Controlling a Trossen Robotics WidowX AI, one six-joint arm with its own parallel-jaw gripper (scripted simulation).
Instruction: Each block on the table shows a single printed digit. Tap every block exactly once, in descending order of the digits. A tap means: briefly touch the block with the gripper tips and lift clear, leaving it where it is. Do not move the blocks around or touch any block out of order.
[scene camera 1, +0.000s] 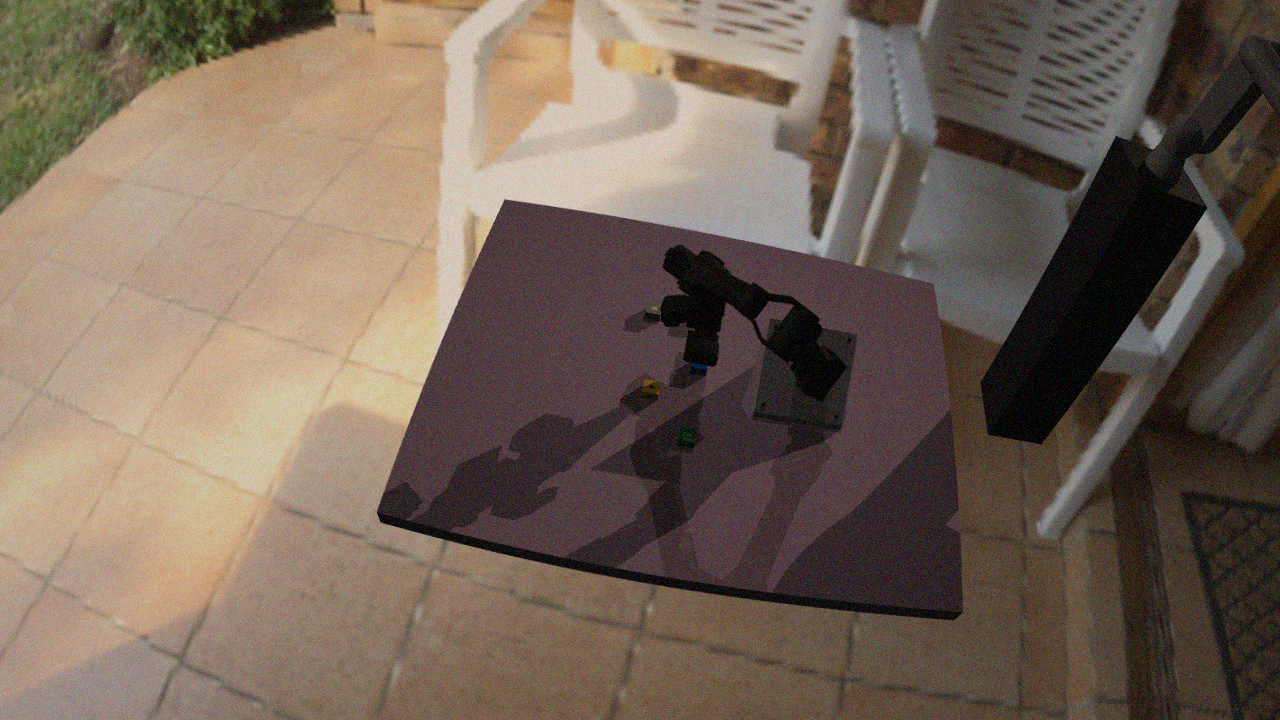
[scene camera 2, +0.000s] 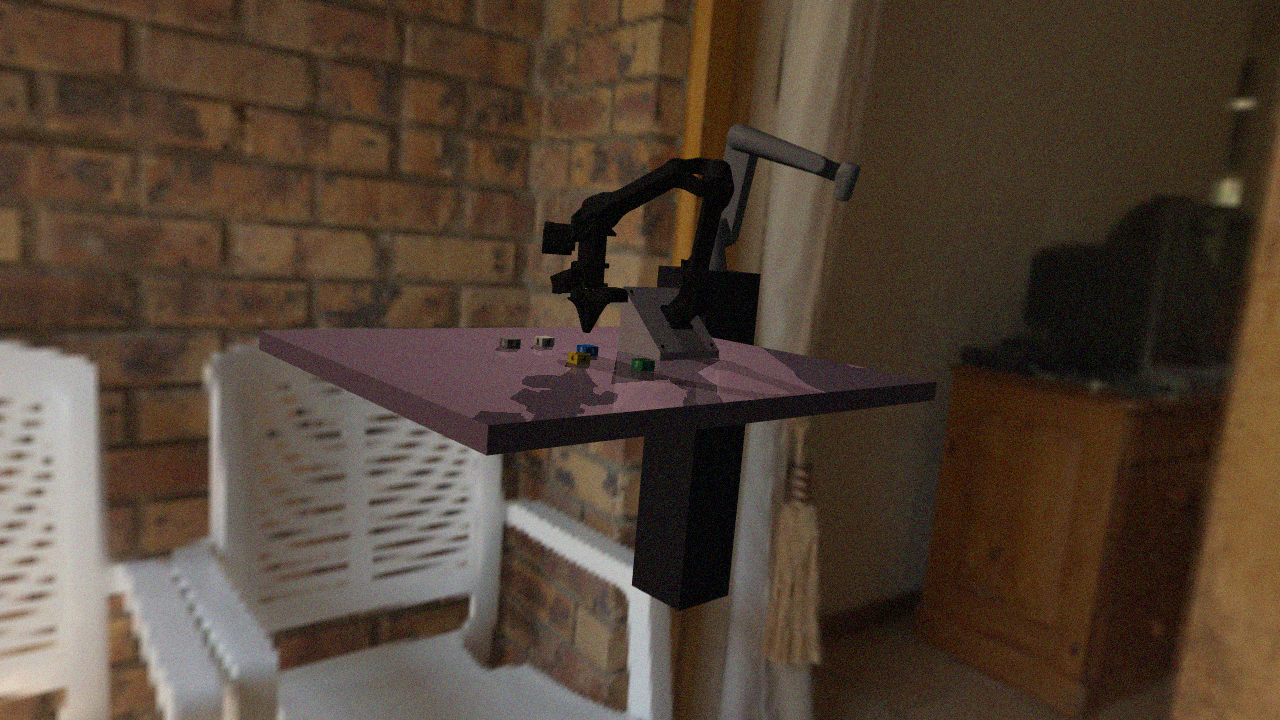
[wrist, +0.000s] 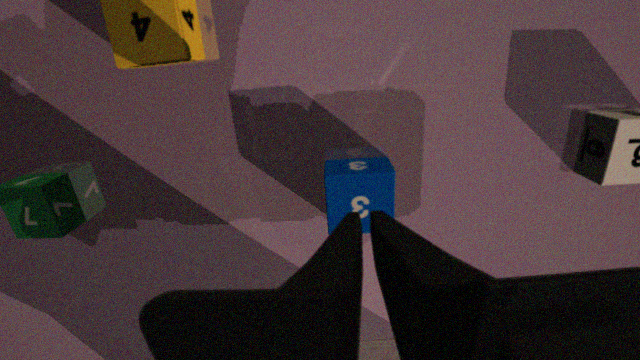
gripper: scene camera 1 698, 352; scene camera 2; wrist
same spot on gripper: (wrist: 432, 298) = (scene camera 2: 580, 305)
